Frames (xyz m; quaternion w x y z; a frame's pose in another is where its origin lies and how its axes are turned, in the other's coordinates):
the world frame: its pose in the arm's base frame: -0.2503 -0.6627 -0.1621 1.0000 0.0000 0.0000 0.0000
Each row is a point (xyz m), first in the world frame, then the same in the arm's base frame.
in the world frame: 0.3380 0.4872 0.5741
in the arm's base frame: 0.0877 -0.1755 0.4120
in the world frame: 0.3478 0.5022 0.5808
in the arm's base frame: 0.0975 -0.1605 0.4187
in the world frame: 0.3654 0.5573 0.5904
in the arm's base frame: 0.1151 -0.1054 0.4283
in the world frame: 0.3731 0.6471 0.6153
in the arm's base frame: 0.1228 -0.0156 0.4532
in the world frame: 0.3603 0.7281 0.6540
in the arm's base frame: 0.1100 0.0654 0.4919
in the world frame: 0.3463 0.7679 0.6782
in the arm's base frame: 0.0960 0.1052 0.5161
